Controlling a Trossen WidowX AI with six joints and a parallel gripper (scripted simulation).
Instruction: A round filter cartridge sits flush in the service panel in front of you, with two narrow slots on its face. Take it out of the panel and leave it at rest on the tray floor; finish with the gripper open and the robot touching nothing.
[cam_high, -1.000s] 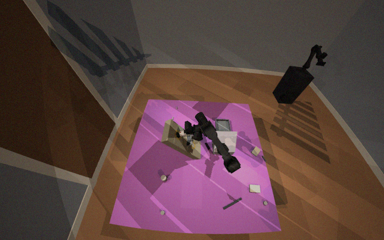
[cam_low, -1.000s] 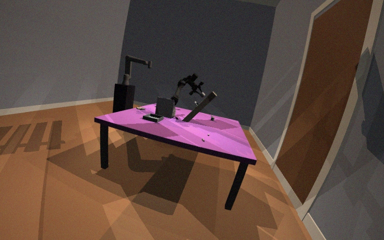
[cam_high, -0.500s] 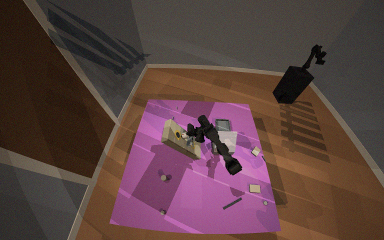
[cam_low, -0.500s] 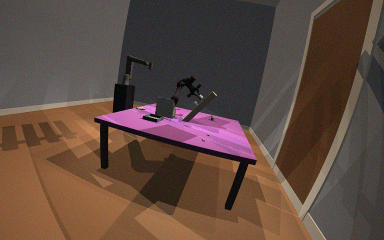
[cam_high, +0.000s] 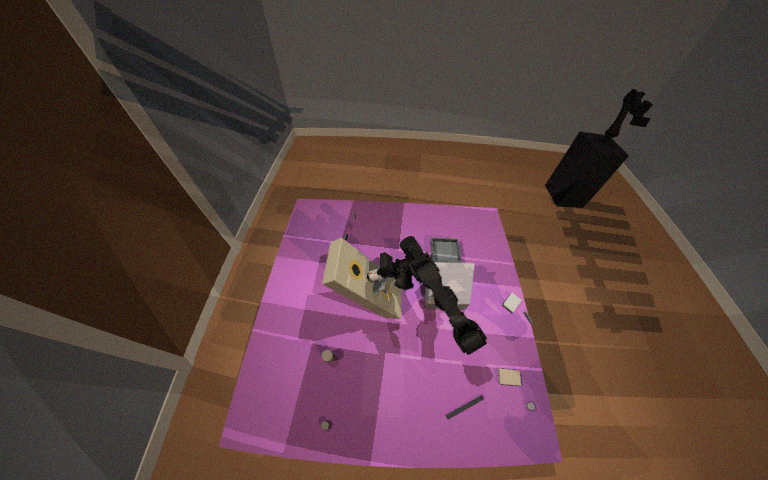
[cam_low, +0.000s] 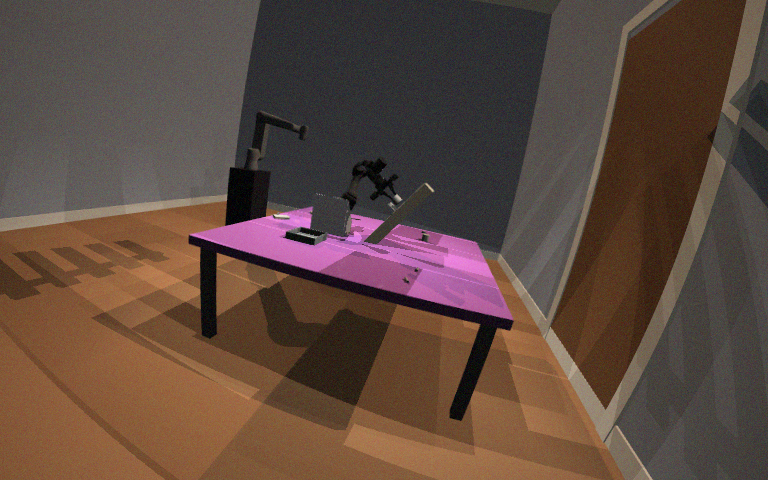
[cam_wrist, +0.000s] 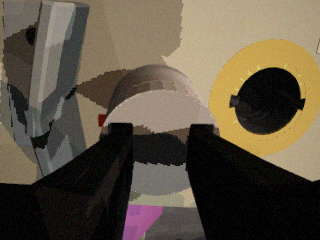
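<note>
Now: the round grey filter cartridge 1 cm ahead of my gripper tip and 1 cm below it. The rest, counted from my gripper tip: dark tray (36 cm behind, 27 cm to the right, 24 cm below).
</note>
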